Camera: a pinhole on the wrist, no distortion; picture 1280 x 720 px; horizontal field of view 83.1 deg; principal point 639.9 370.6 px. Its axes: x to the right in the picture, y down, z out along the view. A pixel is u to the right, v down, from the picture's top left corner.
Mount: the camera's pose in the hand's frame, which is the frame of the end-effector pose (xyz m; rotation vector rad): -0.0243 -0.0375 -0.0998 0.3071 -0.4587 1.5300
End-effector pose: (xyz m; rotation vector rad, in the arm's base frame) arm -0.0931 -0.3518 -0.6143 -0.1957 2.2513 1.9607
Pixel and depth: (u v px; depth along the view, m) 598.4 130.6 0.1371
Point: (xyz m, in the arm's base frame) -0.0791 -0.3460 -0.7256
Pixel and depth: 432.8 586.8 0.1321
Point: 0.0065 -0.3750 -0.7266
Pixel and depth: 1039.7 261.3 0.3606
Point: -0.0710 -0.0435 -0.6861
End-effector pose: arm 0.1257 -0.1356 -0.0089 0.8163 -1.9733 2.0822
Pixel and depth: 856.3 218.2 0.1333
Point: 0.1751 -0.1626 0.0430
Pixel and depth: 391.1 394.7 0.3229
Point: 0.3497 -0.2117 0.2087
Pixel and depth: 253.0 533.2 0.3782
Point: 0.4636 -0.1790 0.2625
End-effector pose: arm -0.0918 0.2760 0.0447 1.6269 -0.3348 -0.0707
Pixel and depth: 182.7 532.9 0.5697
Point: -0.2285 0.1444 -0.6151
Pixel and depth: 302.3 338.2 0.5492
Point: -0.1112 0.0575 -0.5000
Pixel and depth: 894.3 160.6 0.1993
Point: -0.0948 0.1663 -0.0328
